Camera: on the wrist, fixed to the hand. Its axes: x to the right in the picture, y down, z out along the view.
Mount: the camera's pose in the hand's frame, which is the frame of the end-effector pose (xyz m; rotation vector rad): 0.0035 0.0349 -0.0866 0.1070 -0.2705 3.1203
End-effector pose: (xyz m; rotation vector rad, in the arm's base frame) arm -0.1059 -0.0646 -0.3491 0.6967 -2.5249 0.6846
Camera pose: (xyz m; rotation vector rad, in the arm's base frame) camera -0.1051 0.0087 -0.2912 2.2917 0.6895 -0.5876
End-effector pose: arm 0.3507 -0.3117 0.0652 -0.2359 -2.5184 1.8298
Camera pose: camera 0.3601 -0.2190 0.0590 1.7092 -0.2073 -0.1048
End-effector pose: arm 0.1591 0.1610 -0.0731 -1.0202 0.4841 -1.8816
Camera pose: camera 0.1067 0.1336 -0.1454 0.3088 0.7470 1.0327
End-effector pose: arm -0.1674 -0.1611 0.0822 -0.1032 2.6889 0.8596
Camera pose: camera -0.2002 -0.1824 0.1671 -2.6800 -0.1004 -0.3581
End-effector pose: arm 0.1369 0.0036 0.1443 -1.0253 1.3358 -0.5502
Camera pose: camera 0.0473 -0.0072 0.1201 1.5351 1.0200 1.7130
